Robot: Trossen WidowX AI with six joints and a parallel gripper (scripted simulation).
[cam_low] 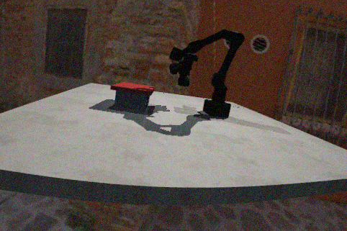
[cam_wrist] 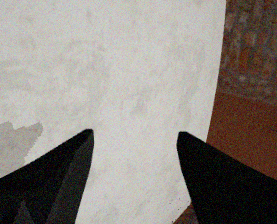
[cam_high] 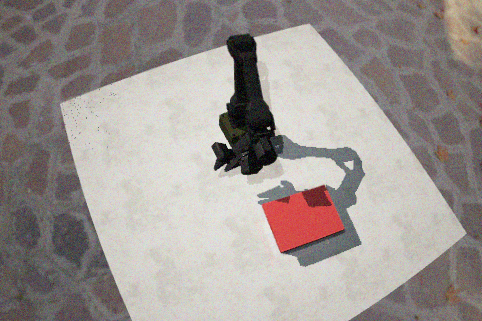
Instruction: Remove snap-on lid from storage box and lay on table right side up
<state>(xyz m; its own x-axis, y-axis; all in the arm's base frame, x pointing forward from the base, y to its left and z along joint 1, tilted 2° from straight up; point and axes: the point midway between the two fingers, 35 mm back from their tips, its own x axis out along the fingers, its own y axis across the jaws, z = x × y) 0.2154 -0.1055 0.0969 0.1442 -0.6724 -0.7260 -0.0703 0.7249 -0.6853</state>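
Now: the red lid 230 mm to the left of my gripper tip, 220 mm ahead of it and 40 mm below it. Round my gripper tip: storage box 230 mm to the left, 220 mm ahead, 90 mm below.
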